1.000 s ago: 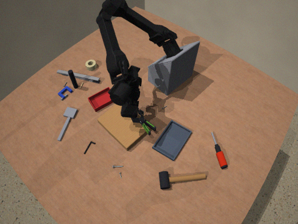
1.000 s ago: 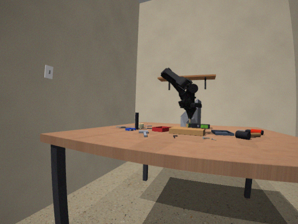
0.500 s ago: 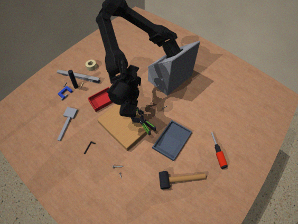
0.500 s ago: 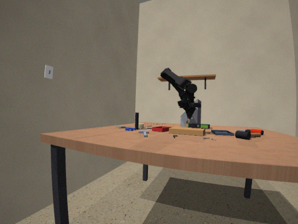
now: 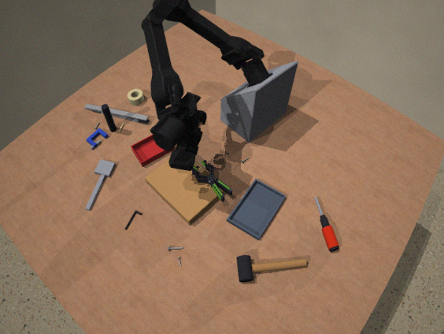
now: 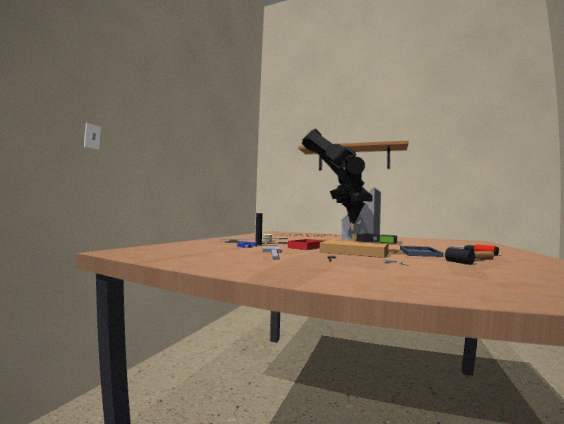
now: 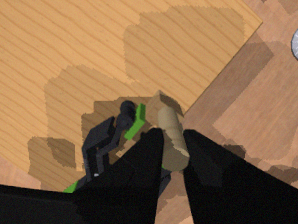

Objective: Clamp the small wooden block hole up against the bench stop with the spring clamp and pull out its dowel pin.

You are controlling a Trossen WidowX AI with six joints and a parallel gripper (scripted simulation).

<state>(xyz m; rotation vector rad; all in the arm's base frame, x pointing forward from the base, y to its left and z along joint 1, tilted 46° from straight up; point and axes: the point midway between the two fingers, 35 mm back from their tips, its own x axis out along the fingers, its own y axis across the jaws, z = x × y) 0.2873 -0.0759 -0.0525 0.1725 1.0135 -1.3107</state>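
My hand is 30 mm short of the red tray, 160 mm to the left of it and 120 mm above it. The rest, counted from my hand: small wooden block 20 mm to the left, 90 mm below; bench stop 20 mm behind, 20 mm to the left, 90 mm below; dowel pin 40 mm below.
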